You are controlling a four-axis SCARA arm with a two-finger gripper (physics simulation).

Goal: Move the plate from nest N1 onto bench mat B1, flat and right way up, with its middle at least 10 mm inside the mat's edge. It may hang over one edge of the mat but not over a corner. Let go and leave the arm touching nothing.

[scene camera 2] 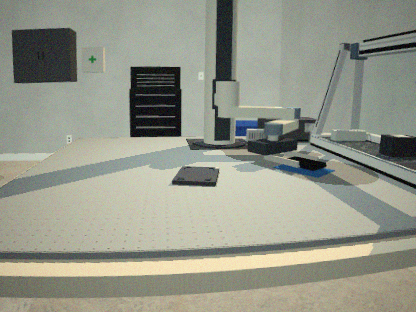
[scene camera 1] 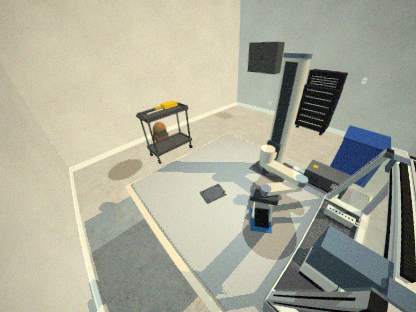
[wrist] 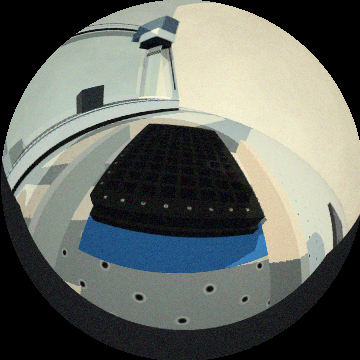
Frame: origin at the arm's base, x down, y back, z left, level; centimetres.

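Seen in the pictures: gripper, fingertip midpoint: (scene camera 2: 308,162) (scene camera 1: 261,219) (wrist: 182,137); arm's base at its link origin: (scene camera 2: 219,146).
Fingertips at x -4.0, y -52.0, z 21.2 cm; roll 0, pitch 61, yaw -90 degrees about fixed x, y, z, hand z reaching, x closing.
Observation:
Offsets run from my fingertips to a thing's top centre. "spot": to the spot under its first point. Level surfaces: height alone.
The black plate {dz -0.9, dx -0.1, dy +1.6 cm} (scene camera 1: 262,218) (scene camera 2: 312,163) (wrist: 177,170) is flat, with its gridded face up, between the two long fingers of my gripper (scene camera 1: 262,214) (wrist: 182,137). The gripper is shut on it. The blue mat {dx +2.5 cm} (scene camera 1: 254,229) (scene camera 2: 305,171) (wrist: 170,252) lies beneath the plate. In the wrist view, a blue strip shows along the plate's near side, with a little more blue at its right corner. The plate is low over the mat; whether it touches is not clear. The mat's far part is hidden. A dark grey nest with raised corners {dz -37.9, dx +1.2, dy -4.9 cm} (scene camera 1: 213,193) (scene camera 2: 196,176) stands apart on the bench; no label is readable.
The arm's column (scene camera 1: 290,105) (scene camera 2: 211,75) stands behind the gripper. A framed machine with a pale rail {spot: dz +23.7, dx +1.6, dy +4.2 cm} (scene camera 2: 360,162) (wrist: 100,112) stands to the right in the second scene view. A dark grey box {spot: dz +17.8, dx -8.8, dy +58.2 cm} (scene camera 1: 325,175) stands beside the column. A black cart (scene camera 1: 169,145) stands off the bench.

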